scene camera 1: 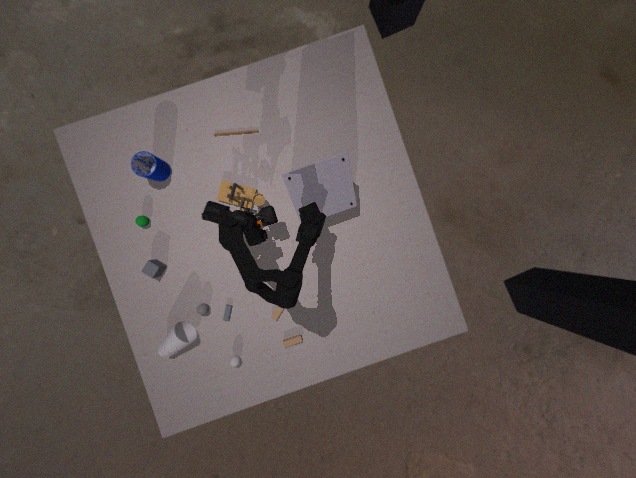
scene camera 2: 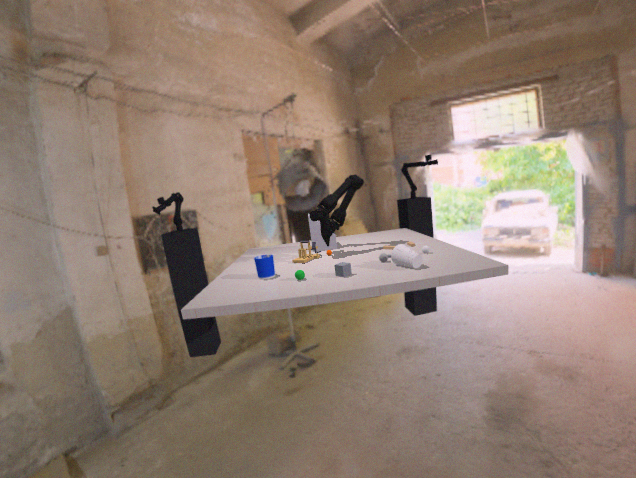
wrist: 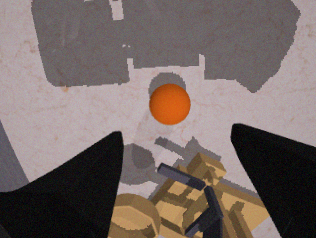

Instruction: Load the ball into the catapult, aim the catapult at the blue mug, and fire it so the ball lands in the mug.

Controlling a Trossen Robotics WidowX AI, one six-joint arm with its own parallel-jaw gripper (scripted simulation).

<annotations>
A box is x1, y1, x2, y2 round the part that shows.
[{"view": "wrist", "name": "my gripper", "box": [0, 123, 315, 237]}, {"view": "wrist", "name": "orange ball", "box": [149, 83, 190, 123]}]
</annotations>
